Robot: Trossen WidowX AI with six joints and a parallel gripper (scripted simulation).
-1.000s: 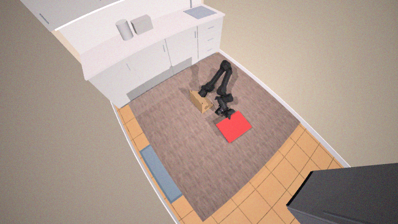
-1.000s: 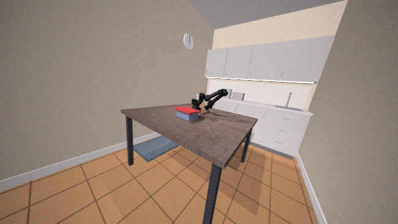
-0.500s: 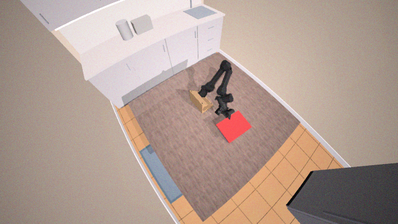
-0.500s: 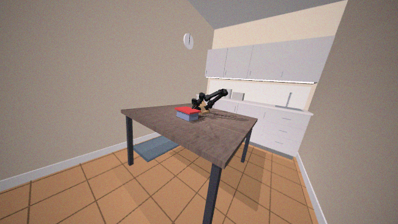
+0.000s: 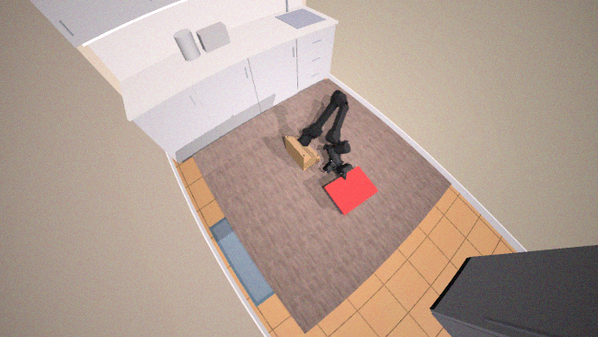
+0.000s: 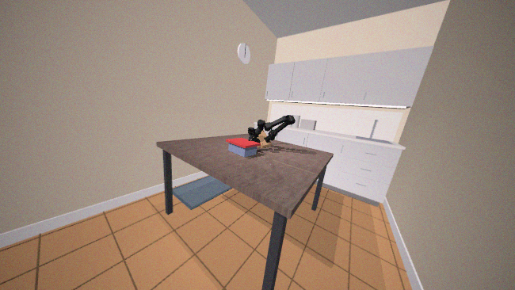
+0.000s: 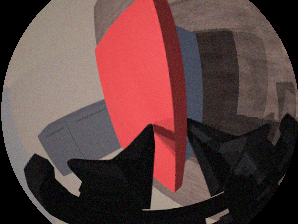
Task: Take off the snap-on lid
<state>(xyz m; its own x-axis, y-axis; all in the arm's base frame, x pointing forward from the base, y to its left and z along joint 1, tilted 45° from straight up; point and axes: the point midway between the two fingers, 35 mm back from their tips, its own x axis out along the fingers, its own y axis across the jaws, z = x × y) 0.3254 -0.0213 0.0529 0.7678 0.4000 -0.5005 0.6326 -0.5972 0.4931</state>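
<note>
Now: gripper tip 80 mm short of the red lid and 10 mm to the left of it. The rest, counted from my gripper tip: blue storage box: 80 mm ahead, 40 mm below, 10 mm to the right.
</note>
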